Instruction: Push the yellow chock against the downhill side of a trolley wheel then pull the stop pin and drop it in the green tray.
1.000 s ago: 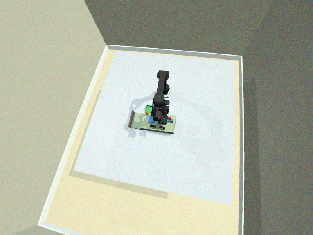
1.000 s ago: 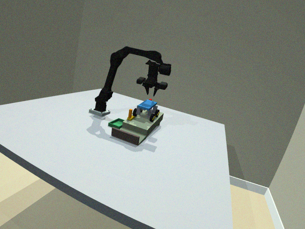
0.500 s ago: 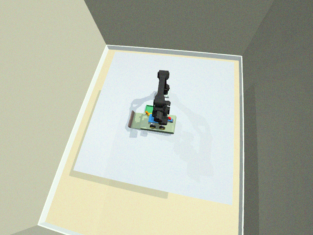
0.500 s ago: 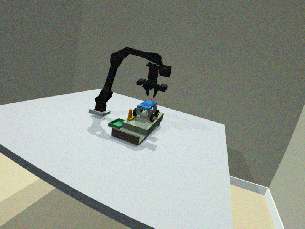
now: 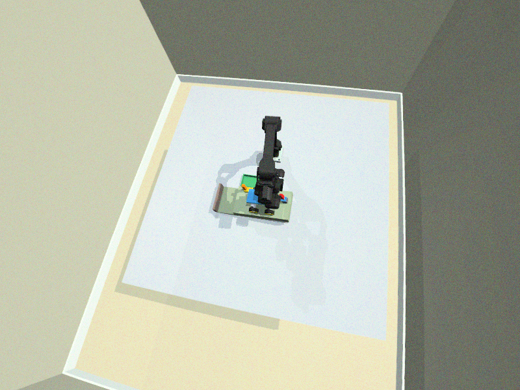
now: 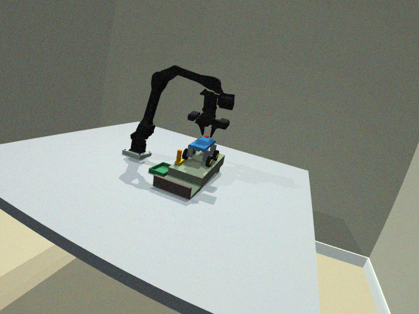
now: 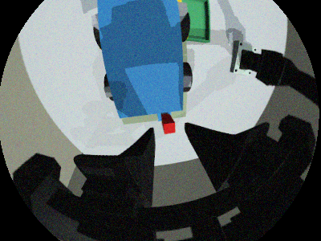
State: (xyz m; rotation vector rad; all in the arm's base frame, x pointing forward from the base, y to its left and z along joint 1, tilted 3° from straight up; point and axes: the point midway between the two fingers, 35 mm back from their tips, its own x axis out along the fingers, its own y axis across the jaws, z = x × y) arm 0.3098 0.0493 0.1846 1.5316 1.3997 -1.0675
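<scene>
Now: gripper tip 10 mm to the right of the red-headed stop pin and 40 mm above it. The rest, counted from my gripper tip: blue-topped trolley (10 mm ahead, 90 mm to the right, 50 mm below); then yellow chock (50 mm behind, 170 mm to the right, 80 mm below); then green ramp (10 mm ahead, 90 mm to the right, 120 mm below).
</scene>
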